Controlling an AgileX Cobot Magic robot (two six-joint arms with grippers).
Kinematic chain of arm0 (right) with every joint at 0, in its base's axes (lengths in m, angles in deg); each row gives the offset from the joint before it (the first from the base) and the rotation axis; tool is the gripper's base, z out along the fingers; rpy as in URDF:
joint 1: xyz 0 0 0.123 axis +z
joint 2: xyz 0 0 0 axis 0.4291 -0.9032 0
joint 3: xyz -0.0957 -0.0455 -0.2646 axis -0.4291 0.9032 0
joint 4: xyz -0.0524 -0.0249 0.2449 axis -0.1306 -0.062 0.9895
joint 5: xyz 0 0 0 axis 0.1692 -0.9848 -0.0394
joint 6: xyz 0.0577 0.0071 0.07 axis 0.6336 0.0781 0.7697
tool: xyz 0 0 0 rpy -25.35 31.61 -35.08
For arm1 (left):
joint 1: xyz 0 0 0.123 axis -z
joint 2: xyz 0 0 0 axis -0.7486 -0.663 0
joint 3: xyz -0.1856 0.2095 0.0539 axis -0.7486 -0.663 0
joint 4: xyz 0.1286 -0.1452 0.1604 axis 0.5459 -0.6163 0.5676
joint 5: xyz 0 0 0 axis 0.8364 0.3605 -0.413
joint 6: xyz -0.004 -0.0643 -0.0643 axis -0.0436 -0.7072 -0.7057
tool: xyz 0 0 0 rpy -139.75 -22.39 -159.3
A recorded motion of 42 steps. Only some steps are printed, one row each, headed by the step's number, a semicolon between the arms.
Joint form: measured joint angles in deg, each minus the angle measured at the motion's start. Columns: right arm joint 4, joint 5, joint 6, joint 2, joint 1, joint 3; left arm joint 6, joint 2, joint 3, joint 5, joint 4, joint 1.
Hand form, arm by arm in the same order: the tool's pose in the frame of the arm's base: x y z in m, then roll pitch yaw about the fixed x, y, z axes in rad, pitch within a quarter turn. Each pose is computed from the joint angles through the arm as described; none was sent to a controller.
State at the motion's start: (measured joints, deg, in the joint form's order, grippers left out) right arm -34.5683 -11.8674 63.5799 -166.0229 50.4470 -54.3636; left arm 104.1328 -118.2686 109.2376 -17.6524 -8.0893 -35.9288
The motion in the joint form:
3: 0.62 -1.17 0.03 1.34 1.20 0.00; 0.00 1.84 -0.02 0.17 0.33 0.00
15: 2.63 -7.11 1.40 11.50 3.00 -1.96; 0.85 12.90 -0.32 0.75 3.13 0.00
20: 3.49 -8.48 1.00 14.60 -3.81 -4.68; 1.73 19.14 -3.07 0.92 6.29 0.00
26: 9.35 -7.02 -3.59 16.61 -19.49 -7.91; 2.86 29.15 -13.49 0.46 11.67 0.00
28: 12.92 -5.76 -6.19 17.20 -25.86 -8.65; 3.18 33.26 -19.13 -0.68 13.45 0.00
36: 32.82 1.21 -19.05 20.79 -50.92 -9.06; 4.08 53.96 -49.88 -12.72 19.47 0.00
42: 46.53 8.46 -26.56 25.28 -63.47 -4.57; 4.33 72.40 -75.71 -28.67 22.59 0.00
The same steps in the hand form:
3: 0.1296 0.2934 0.3162 -2.3814 0.4495 -1.7269; 0.4198 -0.1478 0.4367 -2.5841 0.9066 2.8388
15: 0.1126 0.2517 0.3739 -2.4209 0.6089 -1.8121; 0.3554 -0.1302 0.5117 -2.7309 1.0857 2.7293
20: 0.1368 0.2221 0.4000 -2.4432 0.6887 -1.9570; 0.3217 -0.1186 0.5366 -2.8877 1.1368 2.6164
26: 0.1819 0.1745 0.4201 -2.5271 0.7434 -2.2050; 0.2803 -0.1020 0.5454 -3.0761 1.1156 2.5029
28: 0.1961 0.1554 0.4242 -2.5734 0.7562 -2.2938; 0.2664 -0.0962 0.5422 -3.1160 1.1004 2.4914
36: 0.2249 0.0787 0.4359 -2.8190 0.8467 -2.6227; 0.2011 -0.0704 0.5005 3.0339 1.1005 2.4889
42: 0.2195 0.0433 0.4358 -2.9946 0.9627 -2.8102; 0.1445 -0.0493 0.4464 2.8394 1.2162 2.4061

